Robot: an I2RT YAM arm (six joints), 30 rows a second.
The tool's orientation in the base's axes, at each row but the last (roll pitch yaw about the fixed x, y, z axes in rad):
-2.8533 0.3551 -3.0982
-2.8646 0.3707 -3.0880
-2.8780 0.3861 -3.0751
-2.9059 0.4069 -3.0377
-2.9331 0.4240 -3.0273
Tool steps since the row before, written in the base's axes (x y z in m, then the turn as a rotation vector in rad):
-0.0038 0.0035 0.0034 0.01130 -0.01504 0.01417
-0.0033 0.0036 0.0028 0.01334 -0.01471 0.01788
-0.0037 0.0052 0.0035 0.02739 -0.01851 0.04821
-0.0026 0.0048 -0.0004 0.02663 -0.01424 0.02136
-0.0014 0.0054 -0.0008 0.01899 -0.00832 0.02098
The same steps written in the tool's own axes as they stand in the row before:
0.0022 0.0022 -0.0053 -0.01490 -0.01760 -0.00478
0.0019 0.0026 -0.0046 -0.01816 -0.01813 -0.00745
0.0018 0.0041 -0.0058 -0.04233 -0.02866 -0.02834
0.0021 0.0048 -0.0016 -0.03142 -0.01873 -0.00550
0.0010 0.0055 -0.0007 -0.02496 -0.01264 -0.00934

